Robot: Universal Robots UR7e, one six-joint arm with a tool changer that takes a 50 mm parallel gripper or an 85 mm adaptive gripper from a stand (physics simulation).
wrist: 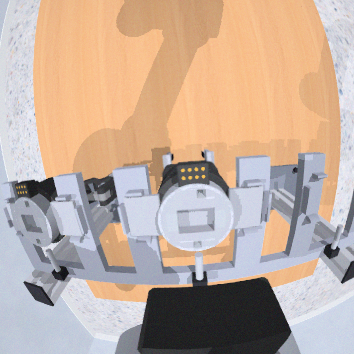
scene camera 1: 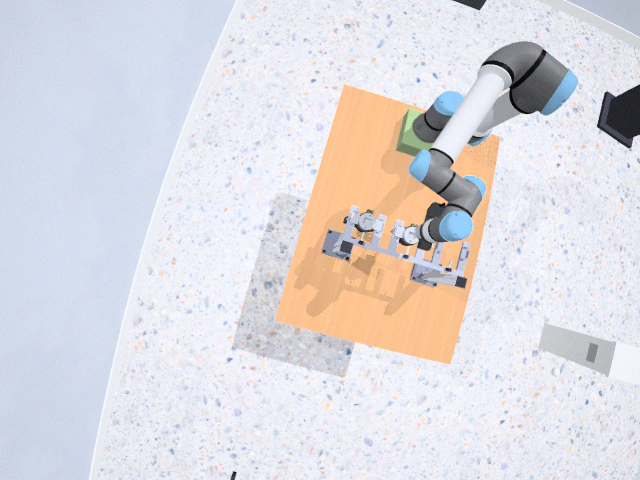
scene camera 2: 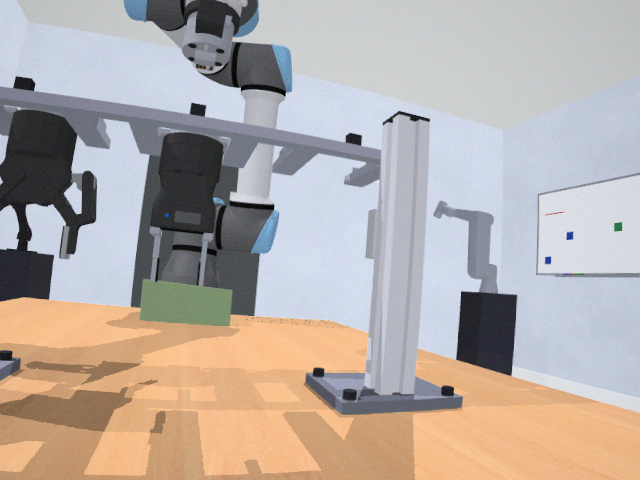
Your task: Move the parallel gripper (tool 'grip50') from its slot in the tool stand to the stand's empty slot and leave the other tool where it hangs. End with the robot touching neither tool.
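Places are measured from the arm's base along level axes (x ahead, y left, z up), in centimetres.
Where they show: end effector, tool point: (scene camera 2: 205, 55); arm's base, origin of the base link: (scene camera 1: 426, 129) (scene camera 2: 189, 286).
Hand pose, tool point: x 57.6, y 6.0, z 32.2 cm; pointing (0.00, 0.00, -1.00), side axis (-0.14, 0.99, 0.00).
Each offset is from my tool point to the top centre of the thing. "spot": to the spot under its first point. Level surfaces: height alone.
The parallel gripper (scene camera 2: 177, 283) (wrist: 187, 156) hangs in the stand's middle slot, fingers apart and nothing between them. Its round coupling plate @[spot: dx +0.2, dy -0.4, dz -11.6 cm] (scene camera 1: 409, 235) (wrist: 172, 217) faces up, uncovered. The arm's bare tool coupling (scene camera 2: 206, 51) is above the stand, apart from that gripper and carrying no tool; part of it, a black block (wrist: 215, 317), shows low in the wrist view. The adaptive gripper (scene camera 1: 366, 221) (scene camera 2: 41, 149) (wrist: 42, 215) hangs in the left slot. The slot at the right end holds no tool; one of its fork arms (scene camera 1: 464, 254) (scene camera 2: 361, 175) (wrist: 311, 170) shows in each view.
The stand's rail (scene camera 1: 382, 250) (scene camera 2: 310, 141) (wrist: 135, 275) carries upright black-based pins behind the slots. A stand post @[spot: dx +9.1, dy +25.1, dz -24.8 cm] (scene camera 2: 405, 258) rises at the right end. A green block (scene camera 1: 407, 136) (scene camera 2: 186, 305) lies by the arm's base on the wooden table @[dz -40.4 cm] (scene camera 1: 330, 165) (scene camera 2: 516, 439) (wrist: 250, 90).
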